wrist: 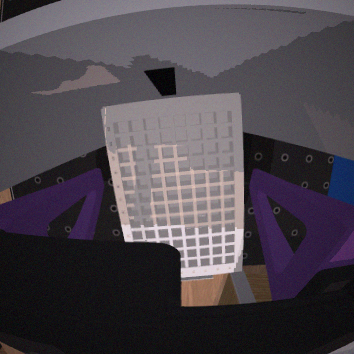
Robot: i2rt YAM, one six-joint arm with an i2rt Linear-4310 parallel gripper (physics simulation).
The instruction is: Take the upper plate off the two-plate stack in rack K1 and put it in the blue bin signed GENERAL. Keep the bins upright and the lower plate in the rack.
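Frame: origin at the arm's base, x ahead, y left, z up, level; metres.
Seen in the pictures: gripper, fingertip midpoint: (pixel 176 176).
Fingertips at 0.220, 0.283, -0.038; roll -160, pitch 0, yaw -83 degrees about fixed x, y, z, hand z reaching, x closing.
Pixels of each thing's middle, then the offset from my fingertips to it, as dx, dy, dz. "*": a spot on its surface instead. Level surfaces: height alone.
- blue surface, surface spot: (pixel 343 181) * +0.008, -0.148, -0.027
- black board with round holes, its level: dz -0.046
- grey bar, surface spot: (pixel 243 287) * -0.069, -0.057, +0.016
A white plate with a grid of square wells (pixel 194 185) lies in the middle of the wrist view, partly in shadow and seen from above at a slant. A row of small marks runs along its left side. My gripper (pixel 176 176) is open, with one purple finger on each side of the plate and a gap between each finger and the plate's edges. The black gripper body hides the plate's lower left corner. I cannot make out the lower plate or the rack clearly. A blue surface (pixel 343 181) shows at the right edge; no sign is readable on it.
A black board with round holes (pixel 272 172) lies beneath and beside the plate. A large grey surface (pixel 210 40) curves across the top, with a small black shape (pixel 165 81) just beyond the plate. Wood (pixel 200 292) and a grey bar (pixel 243 287) show below the plate.
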